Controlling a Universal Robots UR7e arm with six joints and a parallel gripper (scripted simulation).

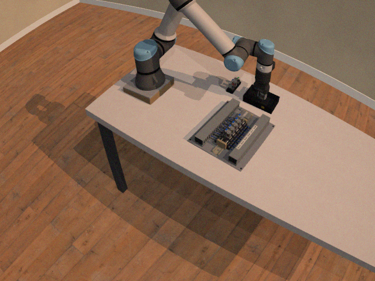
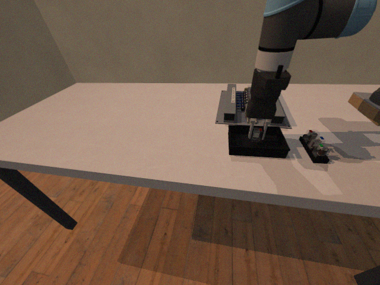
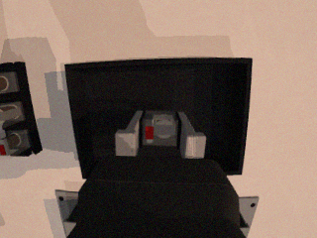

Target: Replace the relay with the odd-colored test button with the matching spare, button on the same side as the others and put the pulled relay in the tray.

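The black tray is 3 cm below my hand. Round my hand: black spare holder: 16 cm behind, 4 cm to the left, 4 cm below; green-button relay: 16 cm behind, 7 cm to the left, 2 cm below.
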